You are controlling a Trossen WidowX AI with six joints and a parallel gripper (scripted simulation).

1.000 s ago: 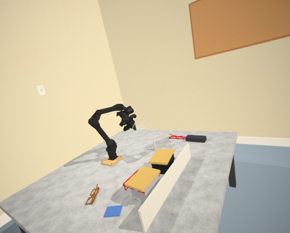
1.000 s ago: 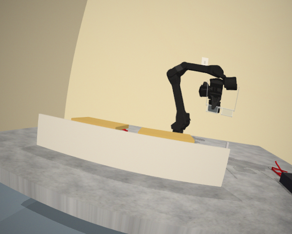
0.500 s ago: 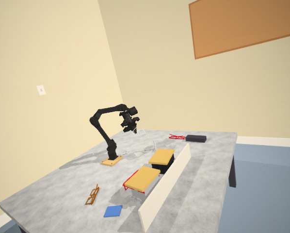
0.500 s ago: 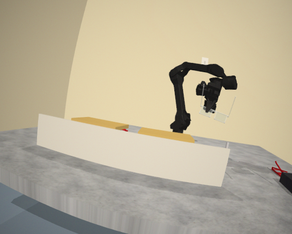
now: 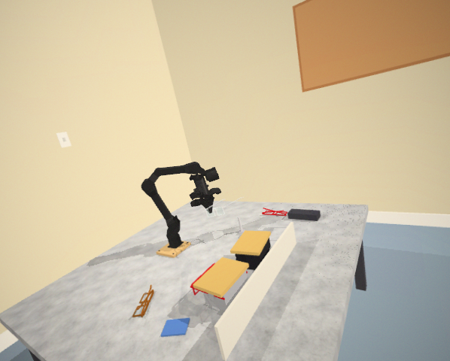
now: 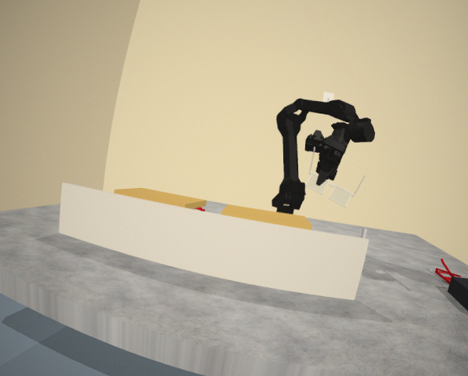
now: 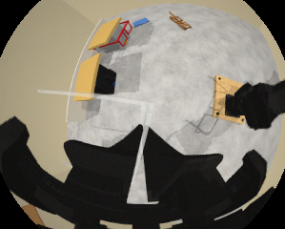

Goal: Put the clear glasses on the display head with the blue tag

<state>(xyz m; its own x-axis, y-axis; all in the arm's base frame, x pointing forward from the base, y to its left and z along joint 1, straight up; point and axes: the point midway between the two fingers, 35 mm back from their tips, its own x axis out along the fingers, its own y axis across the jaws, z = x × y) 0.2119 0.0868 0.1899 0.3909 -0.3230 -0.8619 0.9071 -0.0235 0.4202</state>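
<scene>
The black head is 24 cm ahead of my gripper tip, 11 cm to the right of it and 12 cm below it. Also, from my gripper tip: black case (36 cm ahead, 34 cm to the left, 16 cm below); long white board (37 cm ahead, 23 cm to the right, 12 cm below); pale head (23 cm ahead, 33 cm to the right, 12 cm below).
</scene>
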